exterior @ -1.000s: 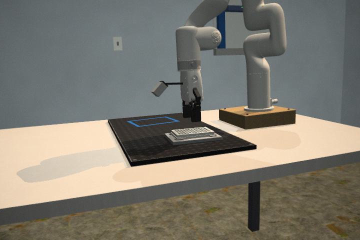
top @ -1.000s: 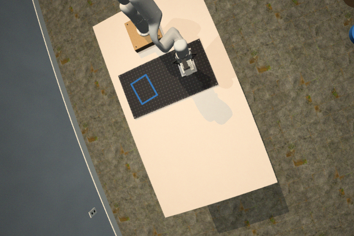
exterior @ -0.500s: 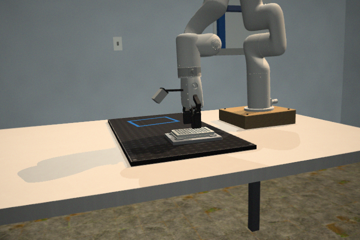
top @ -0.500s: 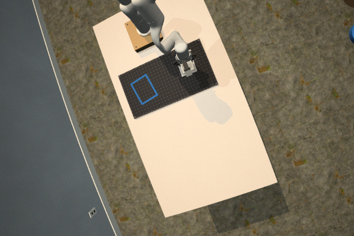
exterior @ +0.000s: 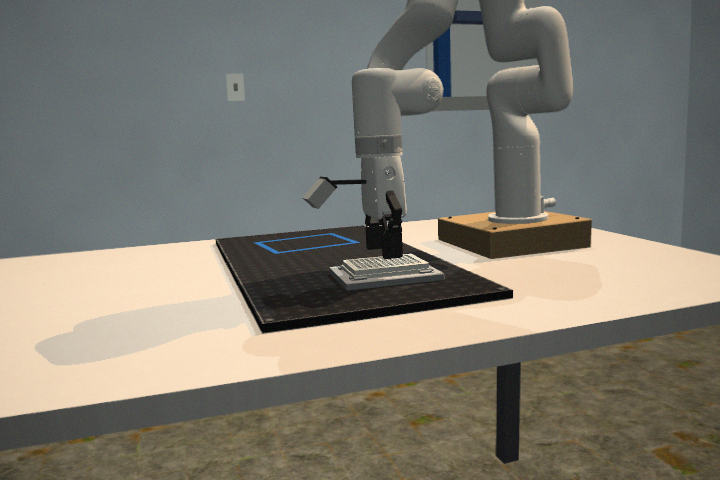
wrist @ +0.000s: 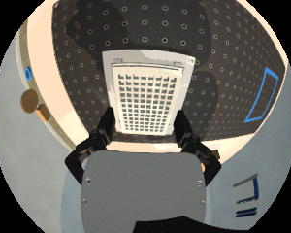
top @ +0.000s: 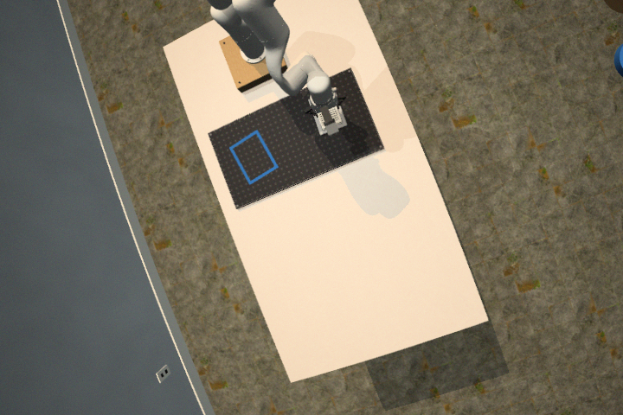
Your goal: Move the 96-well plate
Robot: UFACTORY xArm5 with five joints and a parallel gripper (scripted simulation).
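Right now the white 96-well plate is 30 mm below my hand. The rest, counted from my hand: grey plate nest N1: 40 mm below.
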